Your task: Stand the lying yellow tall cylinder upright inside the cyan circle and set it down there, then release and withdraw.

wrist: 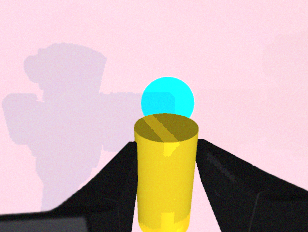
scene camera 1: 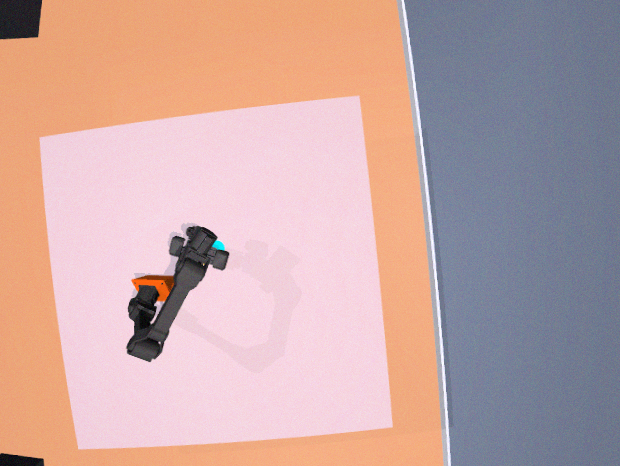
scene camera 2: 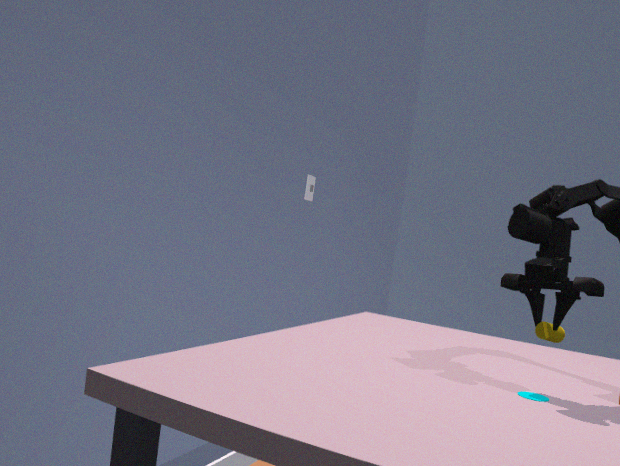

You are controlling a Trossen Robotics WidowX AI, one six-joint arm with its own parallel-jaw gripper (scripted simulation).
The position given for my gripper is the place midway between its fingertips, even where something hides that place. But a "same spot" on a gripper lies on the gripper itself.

Scene:
my gripper: wrist; scene camera 1 205,248; scene camera 2
same spot on my gripper: (scene camera 2: 536,299) = (wrist: 266,213)

